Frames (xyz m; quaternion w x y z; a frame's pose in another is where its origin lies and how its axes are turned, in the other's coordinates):
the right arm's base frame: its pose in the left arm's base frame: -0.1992 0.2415 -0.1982 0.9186 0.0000 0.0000 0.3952
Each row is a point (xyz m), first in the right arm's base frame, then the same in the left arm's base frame.
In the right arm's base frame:
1: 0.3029 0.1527 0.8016
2: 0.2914 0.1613 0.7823
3: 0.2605 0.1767 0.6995
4: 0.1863 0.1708 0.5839
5: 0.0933 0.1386 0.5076
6: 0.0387 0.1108 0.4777
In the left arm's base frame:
1: -0.1018 0.5664 0.6034
2: -0.1159 0.5640 0.5841
3: -0.1484 0.5521 0.5013
4: -0.1951 0.4942 0.3857
5: -0.2357 0.4045 0.3094
6: -0.2530 0.3458 0.2795

